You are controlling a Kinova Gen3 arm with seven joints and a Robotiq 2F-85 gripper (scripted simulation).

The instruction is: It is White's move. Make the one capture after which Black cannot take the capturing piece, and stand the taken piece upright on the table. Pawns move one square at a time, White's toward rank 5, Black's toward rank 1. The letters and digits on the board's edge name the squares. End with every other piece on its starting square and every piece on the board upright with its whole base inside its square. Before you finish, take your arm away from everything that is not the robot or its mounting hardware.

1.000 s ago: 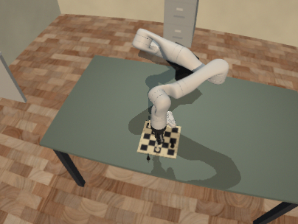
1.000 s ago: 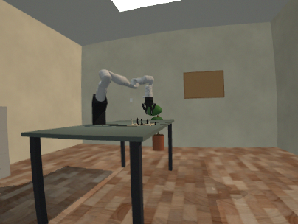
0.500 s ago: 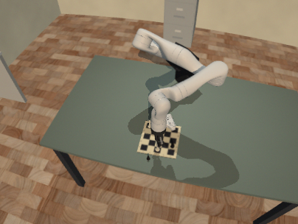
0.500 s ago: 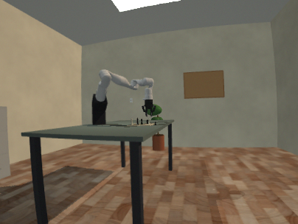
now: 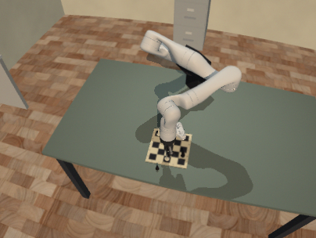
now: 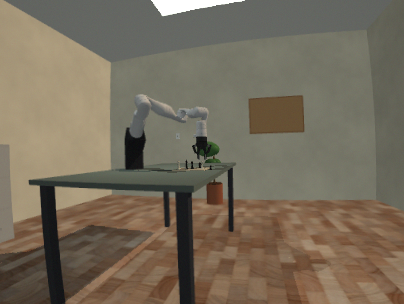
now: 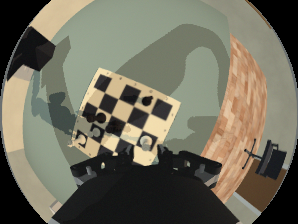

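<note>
Now: the white piece 5 cm below my hand. The rest, counted from my hand: black piece (7 cm below, 7 cm ahead, 4 cm to the right); white chess piece (14 cm behind, 8 cm to the right, 5 cm below); chessboard (8 cm below, 7 cm behind).
</note>
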